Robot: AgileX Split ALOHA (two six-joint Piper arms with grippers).
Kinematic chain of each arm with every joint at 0, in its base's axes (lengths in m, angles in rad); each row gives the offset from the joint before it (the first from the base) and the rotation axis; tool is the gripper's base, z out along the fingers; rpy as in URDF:
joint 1: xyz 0 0 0.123 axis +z
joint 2: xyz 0 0 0 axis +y
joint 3: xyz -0.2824 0 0.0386 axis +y
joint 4: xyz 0.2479 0 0.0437 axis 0.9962 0 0.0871
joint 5: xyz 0 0 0 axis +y
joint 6: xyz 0.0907 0 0.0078 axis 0.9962 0 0.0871
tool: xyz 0 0 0 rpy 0 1.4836 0
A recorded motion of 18 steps. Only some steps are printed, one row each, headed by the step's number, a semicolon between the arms.
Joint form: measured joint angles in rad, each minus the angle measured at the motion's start. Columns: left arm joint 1, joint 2, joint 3, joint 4, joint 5, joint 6; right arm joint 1, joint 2, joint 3, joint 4, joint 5, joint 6.
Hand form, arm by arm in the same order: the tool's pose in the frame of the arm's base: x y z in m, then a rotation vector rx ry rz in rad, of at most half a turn. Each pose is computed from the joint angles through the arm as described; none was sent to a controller.
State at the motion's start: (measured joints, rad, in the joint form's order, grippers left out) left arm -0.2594 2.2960 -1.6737 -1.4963 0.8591 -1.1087; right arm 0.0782 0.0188 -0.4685 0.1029 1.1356 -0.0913
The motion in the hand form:
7: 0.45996 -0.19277 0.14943 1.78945 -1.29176 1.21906; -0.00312 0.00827 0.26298 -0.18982 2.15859 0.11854
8: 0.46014 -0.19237 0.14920 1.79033 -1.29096 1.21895; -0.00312 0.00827 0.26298 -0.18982 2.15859 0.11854
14: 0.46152 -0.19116 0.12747 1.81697 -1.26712 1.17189; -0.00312 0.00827 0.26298 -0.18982 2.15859 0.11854
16: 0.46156 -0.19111 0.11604 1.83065 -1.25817 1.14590; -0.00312 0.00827 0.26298 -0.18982 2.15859 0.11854
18: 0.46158 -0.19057 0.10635 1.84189 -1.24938 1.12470; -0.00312 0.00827 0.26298 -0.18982 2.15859 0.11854
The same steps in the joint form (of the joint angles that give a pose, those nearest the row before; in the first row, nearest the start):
7: 0.0000 0.0335 0.0000 -0.0206 -0.0098 -0.0036; 0.0000 0.0000 0.0000 0.0000 0.0000 0.0000
8: 0.0009 0.0340 0.0000 -0.0206 -0.0096 -0.0037; 0.0000 0.0000 0.0000 0.0000 0.0000 0.0000
14: 0.0041 0.0785 0.0000 -0.0253 -0.0088 -0.0045; 0.0000 0.0000 0.0000 0.0000 0.0000 0.0000
16: 0.0041 0.1015 0.0000 -0.0253 -0.0097 -0.0054; 0.0000 0.0000 0.0000 0.0000 0.0000 0.0000
18: 0.0052 0.1212 0.0000 -0.0261 -0.0097 -0.0055; 0.0000 0.0000 0.0000 0.0000 0.0000 0.0000

